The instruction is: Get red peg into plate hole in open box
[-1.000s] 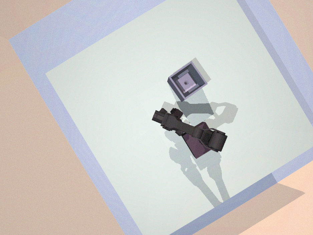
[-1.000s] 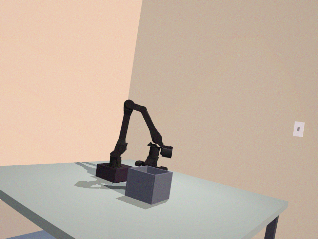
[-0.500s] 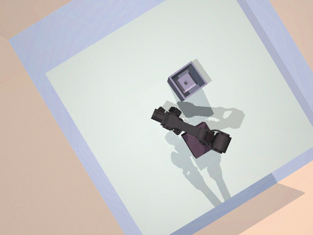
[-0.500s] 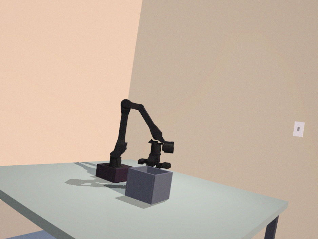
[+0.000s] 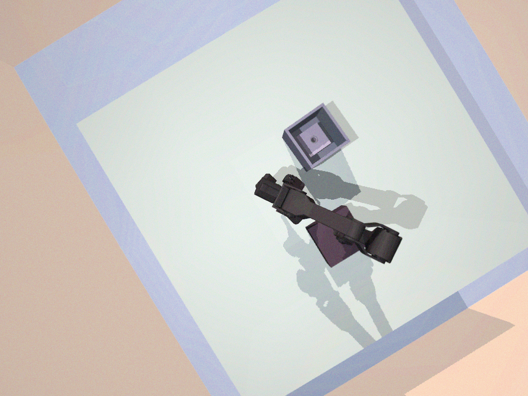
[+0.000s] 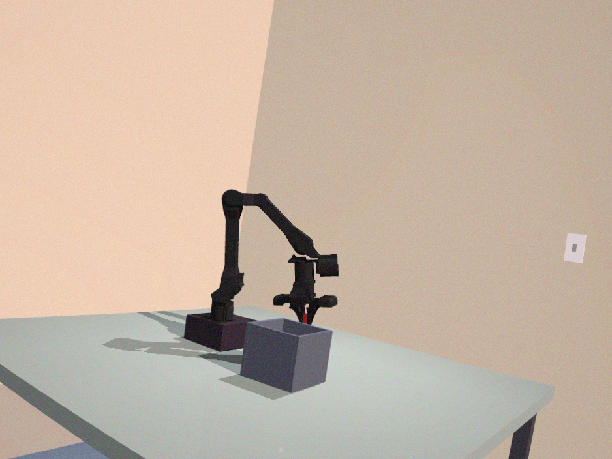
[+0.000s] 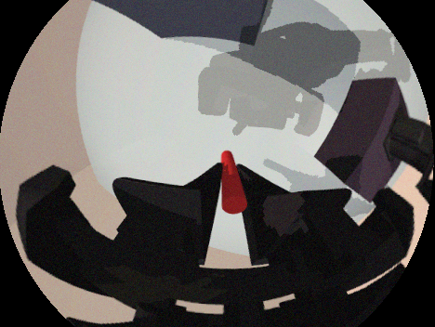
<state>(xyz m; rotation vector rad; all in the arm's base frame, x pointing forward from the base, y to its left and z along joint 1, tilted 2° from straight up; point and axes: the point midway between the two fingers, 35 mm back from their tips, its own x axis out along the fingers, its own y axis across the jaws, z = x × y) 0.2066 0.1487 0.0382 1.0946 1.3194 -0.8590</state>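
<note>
Right now the plate is 12 cm ahead of my gripper tip, 22 cm to the right of it and 4 cm below it. The rest, counted from my gripper tip: red peg 1 cm above.
</note>
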